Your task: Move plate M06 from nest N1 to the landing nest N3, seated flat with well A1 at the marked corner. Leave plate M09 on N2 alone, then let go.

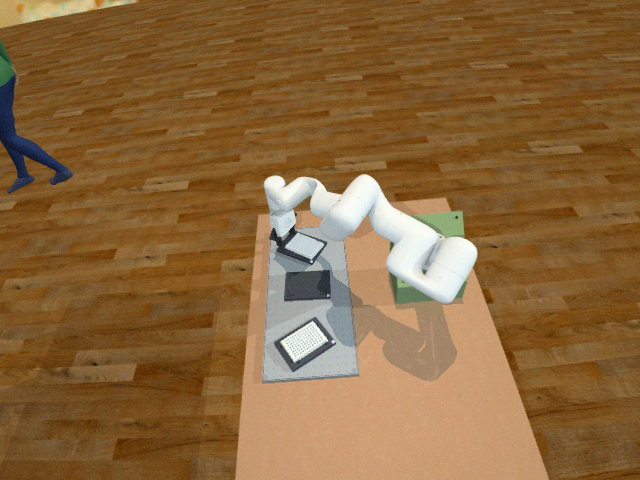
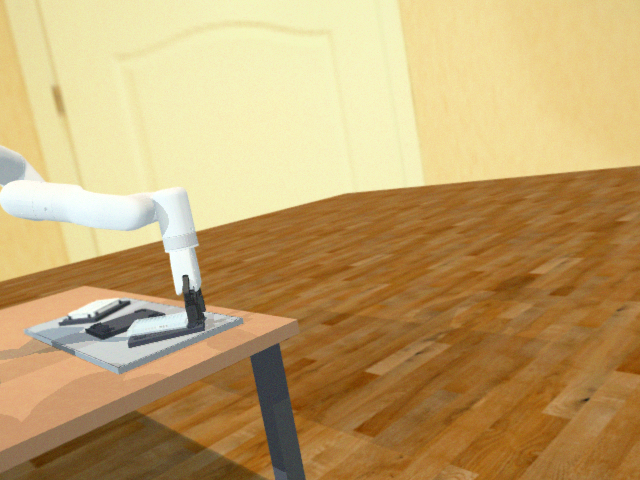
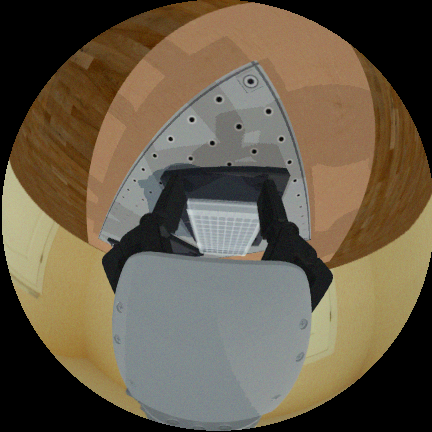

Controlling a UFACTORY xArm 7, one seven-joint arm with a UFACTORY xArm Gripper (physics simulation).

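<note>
A pale, clear-looking plate (image 1: 306,244) (image 2: 155,326) (image 3: 225,225) lies in the far dark nest (image 1: 294,256) (image 2: 155,339) (image 3: 225,172). My gripper (image 1: 286,237) (image 2: 196,317) (image 3: 221,187) is open and low at that nest's outer end, pointing down, with one finger on each side and nothing held. Whether the fingertips touch the nest is unclear. The middle dark nest (image 1: 307,285) (image 2: 124,323) holds no plate. A cream plate (image 1: 306,341) (image 2: 93,308) sits in the near, angled nest (image 1: 295,365). The plate and nest labels are not readable.
The nests stand on a grey perforated board (image 1: 310,375) (image 2: 123,365) (image 3: 235,107) on the wooden table (image 1: 413,413) (image 2: 51,413) (image 3: 320,55). A green block (image 1: 429,296) stands under the arm's base. A person (image 1: 6,113) is on the floor at the left.
</note>
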